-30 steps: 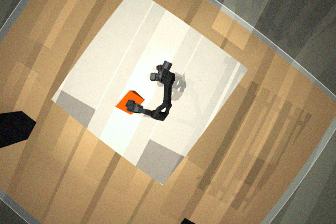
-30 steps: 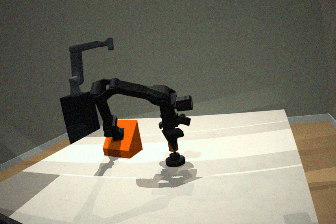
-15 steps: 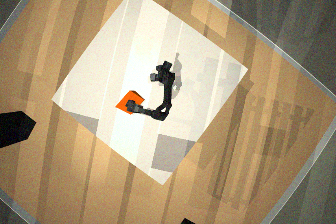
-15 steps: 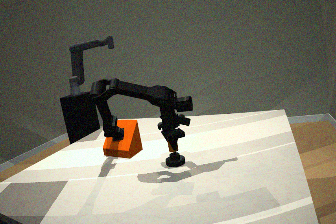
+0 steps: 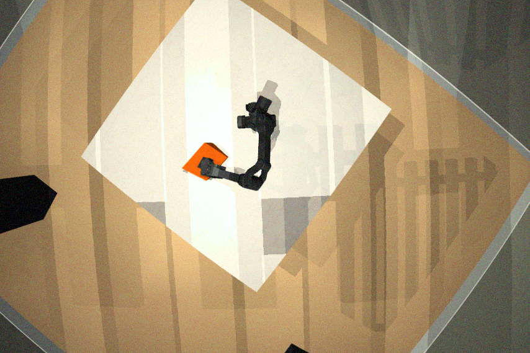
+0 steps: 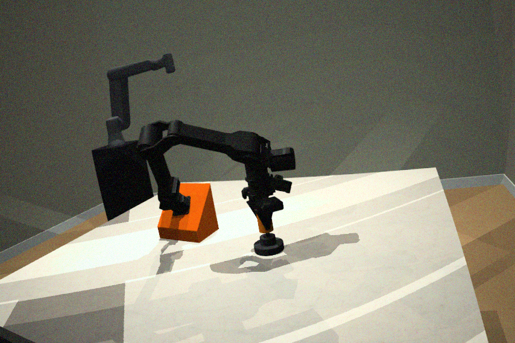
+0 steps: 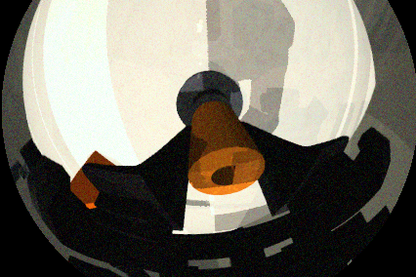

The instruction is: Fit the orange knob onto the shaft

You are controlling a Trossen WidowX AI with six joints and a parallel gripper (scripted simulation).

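My gripper tip is 2 cm below the orange knob. Round my gripper tip: round dark pedestal: 4 cm below.
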